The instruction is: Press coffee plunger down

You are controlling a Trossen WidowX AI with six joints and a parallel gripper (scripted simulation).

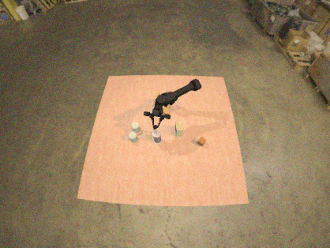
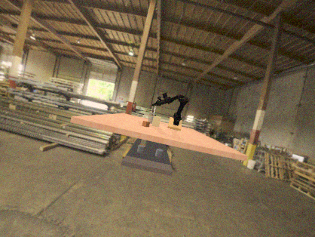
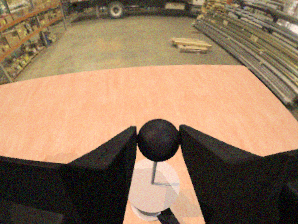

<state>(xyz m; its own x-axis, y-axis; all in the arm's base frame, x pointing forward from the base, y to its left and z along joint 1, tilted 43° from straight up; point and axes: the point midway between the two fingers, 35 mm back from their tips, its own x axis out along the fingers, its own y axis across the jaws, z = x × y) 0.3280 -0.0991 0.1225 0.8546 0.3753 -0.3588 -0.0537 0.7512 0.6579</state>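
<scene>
Now: the coffee press 2 cm behind my gripper tip, 1 cm to the right of it and 12 cm below it. Round my gripper tip: orange cube: 6 cm behind, 36 cm to the left, 21 cm below.
</scene>
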